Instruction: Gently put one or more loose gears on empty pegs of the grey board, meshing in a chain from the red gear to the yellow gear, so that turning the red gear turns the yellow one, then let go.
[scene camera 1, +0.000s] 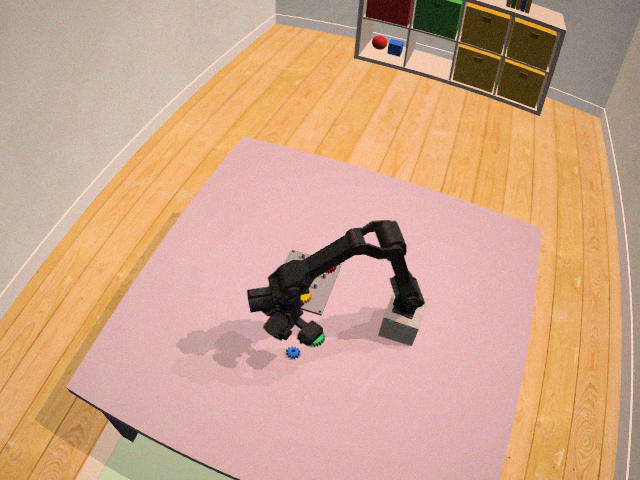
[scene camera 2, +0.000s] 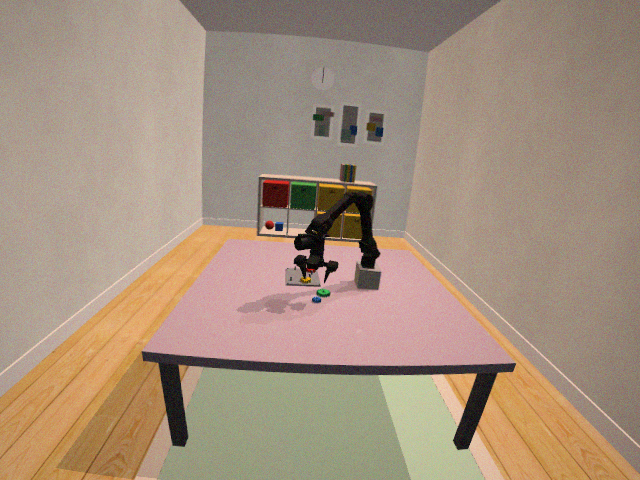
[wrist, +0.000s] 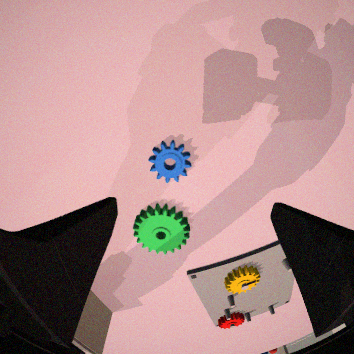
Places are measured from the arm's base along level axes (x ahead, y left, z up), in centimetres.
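Where they show: gripper, fingertip midpoint: (scene camera 2: 314, 281) (wrist: 198, 208); arm's base, origin of the base link: (scene camera 1: 405, 306) (scene camera 2: 367, 265).
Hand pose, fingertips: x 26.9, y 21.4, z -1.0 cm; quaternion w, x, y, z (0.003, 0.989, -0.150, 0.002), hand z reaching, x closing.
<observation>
Each offset is from my fingertips to the top centre of the thing. Level surfaces: height alone.
A loose green gear @[dy -6.9, dx -4.8, dz -7.9 cm] (scene camera 1: 318, 339) (scene camera 2: 323, 292) (wrist: 149, 231) lies flat on the table, partly hidden by the gripper in scene camera 1. A smaller loose blue gear @[dy +0.7, dx -1.7, dz -7.9 cm] (scene camera 1: 293, 356) (scene camera 2: 316, 299) (wrist: 158, 163) lies beside it, apart. The grey board @[dy -25.1, dx +5.6, dz -6.5 cm] (scene camera 1: 324, 299) (scene camera 2: 295, 283) (wrist: 209, 287) carries the yellow gear @[dy -18.8, dx +3.9, dz -7.0 cm] (scene camera 1: 306, 297) (scene camera 2: 305, 280) (wrist: 242, 280) and the red gear @[dy -33.0, dx +1.5, dz -7.1 cm] (scene camera 1: 331, 269) (scene camera 2: 310, 270) (wrist: 231, 320). Several bare pegs show. My gripper (scene camera 2: 315, 280) (wrist: 198, 208) is wide open and empty above the table, near the green gear and board; its arm hides part of the board.
The arm's base stands on a grey block (scene camera 1: 398, 335) (scene camera 2: 367, 277) (wrist: 93, 320) to the right of the board in the scene views. The pink table @[dz -9.6 cm] (scene camera 1: 413, 403) (scene camera 2: 403, 330) carries everything. A shelf unit (scene camera 1: 552, 93) stands on the floor beyond it.
</observation>
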